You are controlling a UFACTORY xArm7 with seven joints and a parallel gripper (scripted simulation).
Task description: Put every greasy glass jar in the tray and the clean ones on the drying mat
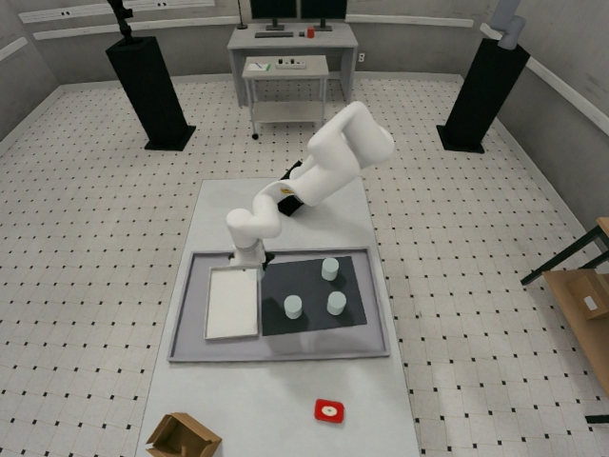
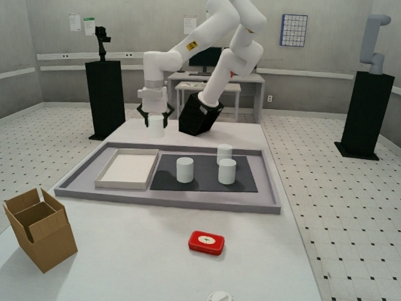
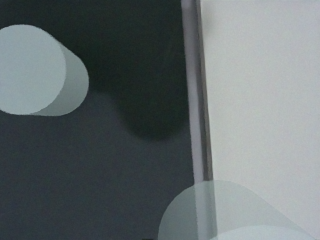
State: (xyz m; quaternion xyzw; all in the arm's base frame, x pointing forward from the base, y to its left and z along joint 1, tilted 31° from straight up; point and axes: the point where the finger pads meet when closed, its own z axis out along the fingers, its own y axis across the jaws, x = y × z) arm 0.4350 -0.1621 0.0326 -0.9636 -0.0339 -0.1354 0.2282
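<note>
My gripper is now 19 cm above the white tray, 10 cm to the left of it and 7 cm short of it. From my hand the other things lie so: cardboard box: 55 cm ahead, 13 cm below, 12 cm to the right; then red tin: 43 cm ahead, 30 cm to the left, 18 cm below; then dark drying mat: 21 cm to the left, 19 cm below.
</note>
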